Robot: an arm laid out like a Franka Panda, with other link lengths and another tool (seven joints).
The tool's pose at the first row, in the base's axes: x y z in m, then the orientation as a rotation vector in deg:
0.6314 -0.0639 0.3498 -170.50 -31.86 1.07
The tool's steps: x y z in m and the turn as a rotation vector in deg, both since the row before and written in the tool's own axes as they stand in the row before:
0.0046 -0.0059 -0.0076 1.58 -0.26 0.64
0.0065 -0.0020 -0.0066 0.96 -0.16 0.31
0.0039 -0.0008 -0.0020 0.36 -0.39 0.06
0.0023 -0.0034 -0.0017 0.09 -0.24 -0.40
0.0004 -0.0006 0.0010 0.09 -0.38 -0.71
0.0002 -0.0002 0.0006 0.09 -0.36 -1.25
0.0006 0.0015 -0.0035 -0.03 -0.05 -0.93
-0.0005 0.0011 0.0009 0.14 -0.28 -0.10
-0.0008 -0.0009 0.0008 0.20 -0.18 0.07
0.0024 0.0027 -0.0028 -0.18 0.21 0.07
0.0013 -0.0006 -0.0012 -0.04 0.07 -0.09
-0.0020 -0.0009 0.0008 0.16 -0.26 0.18
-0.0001 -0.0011 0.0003 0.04 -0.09 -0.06
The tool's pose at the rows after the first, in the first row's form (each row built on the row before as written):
0.6338 -0.0576 0.3581 -169.18 -30.67 1.94
0.6395 -0.0543 0.3649 -168.35 -30.07 2.45
0.6430 -0.0525 0.3670 -168.07 -29.98 3.12
0.6441 -0.0488 0.3692 -167.90 -30.58 3.45
0.6442 -0.0480 0.3683 -167.65 -31.66 3.94
0.6443 -0.0477 0.3677 -167.23 -33.52 4.34
0.6457 -0.0494 0.3709 -166.97 -34.89 4.29
0.6456 -0.0505 0.3698 -166.84 -35.05 4.73
0.6444 -0.0499 0.3692 -166.69 -34.93 5.06
0.6479 -0.0518 0.3714 -166.86 -34.83 4.71
0.6490 -0.0509 0.3727 -166.86 -34.96 4.59
0.6467 -0.0508 0.3721 -166.80 -34.71 5.04
0.6462 -0.0498 0.3720 -166.75 -34.80 5.18

